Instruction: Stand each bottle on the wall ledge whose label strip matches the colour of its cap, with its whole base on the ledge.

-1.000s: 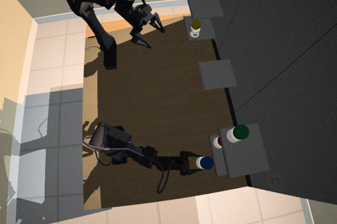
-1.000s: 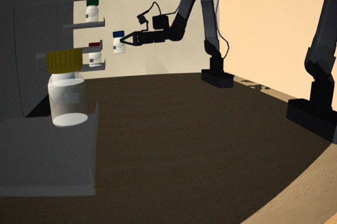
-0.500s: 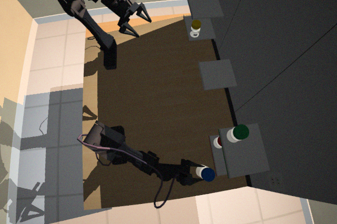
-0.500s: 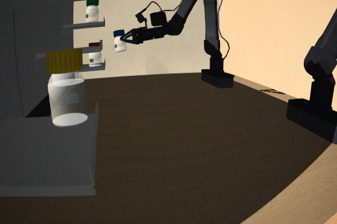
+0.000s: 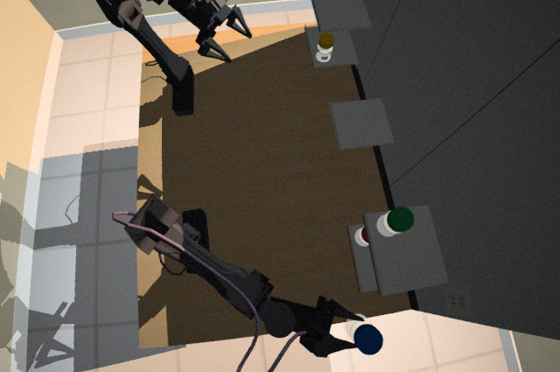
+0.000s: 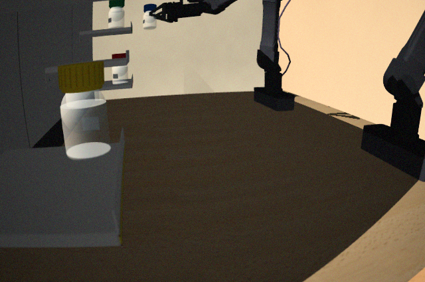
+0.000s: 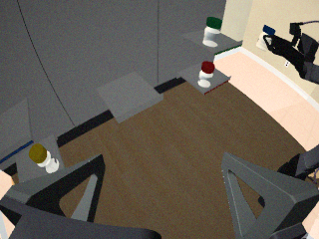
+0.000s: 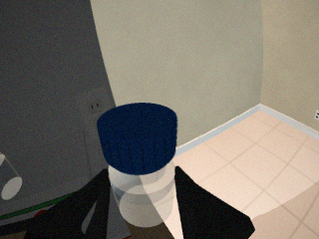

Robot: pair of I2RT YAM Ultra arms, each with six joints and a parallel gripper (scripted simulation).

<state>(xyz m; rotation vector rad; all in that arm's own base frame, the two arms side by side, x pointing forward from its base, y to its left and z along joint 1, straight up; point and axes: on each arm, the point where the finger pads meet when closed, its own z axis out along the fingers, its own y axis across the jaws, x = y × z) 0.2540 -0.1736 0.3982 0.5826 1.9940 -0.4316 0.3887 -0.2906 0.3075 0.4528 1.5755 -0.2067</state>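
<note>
Now: right hand 15 cm short of the green-capped bottle, 21 cm to the right of it and 2 cm above it. The rest, counted from my right hand: red-capped bottle 14 cm ahead, 21 cm to the left, 21 cm below; then green strip 9 cm ahead, 15 cm to the left, 7 cm below; then blue-capped bottle 1 cm ahead, 1 cm below.
</note>
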